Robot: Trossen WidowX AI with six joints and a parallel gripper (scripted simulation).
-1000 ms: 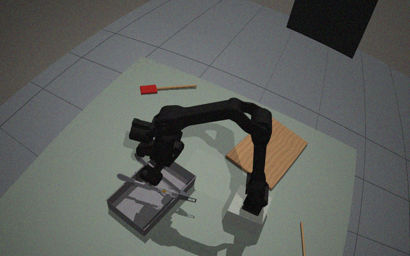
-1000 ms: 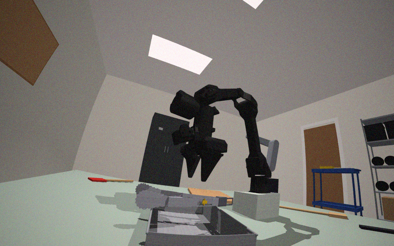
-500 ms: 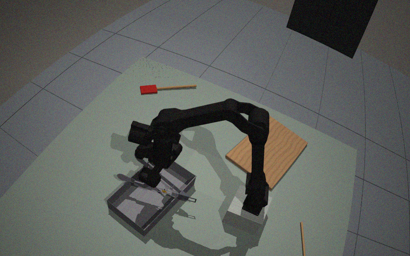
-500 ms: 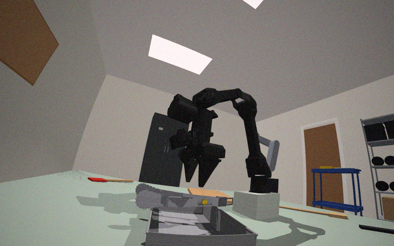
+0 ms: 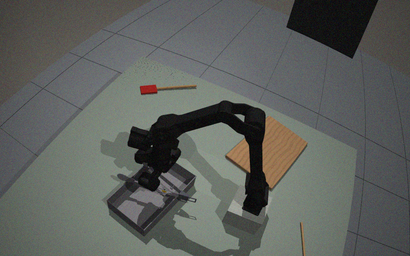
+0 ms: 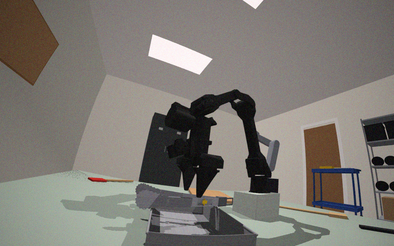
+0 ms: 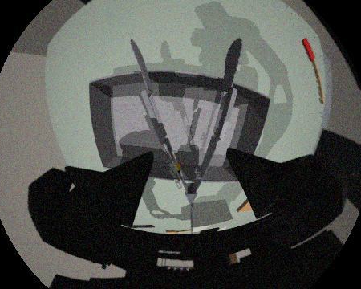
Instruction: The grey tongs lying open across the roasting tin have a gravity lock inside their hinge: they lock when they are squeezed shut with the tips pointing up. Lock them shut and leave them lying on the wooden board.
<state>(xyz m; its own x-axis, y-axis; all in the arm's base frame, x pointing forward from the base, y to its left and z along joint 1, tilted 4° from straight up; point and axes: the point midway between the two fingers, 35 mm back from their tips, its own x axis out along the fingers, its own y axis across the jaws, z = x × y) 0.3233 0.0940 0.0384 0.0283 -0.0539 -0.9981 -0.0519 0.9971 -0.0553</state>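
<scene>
Now: gripper tip 60 mm above the grey roasting tin, 20 mm to the right of it and 10 mm short of it. Also, from my gripper tip: red spatula (510 mm to the right, 310 mm ahead, 80 mm below); then wooden board (460 mm to the right, 280 mm behind, 80 mm below).
</scene>
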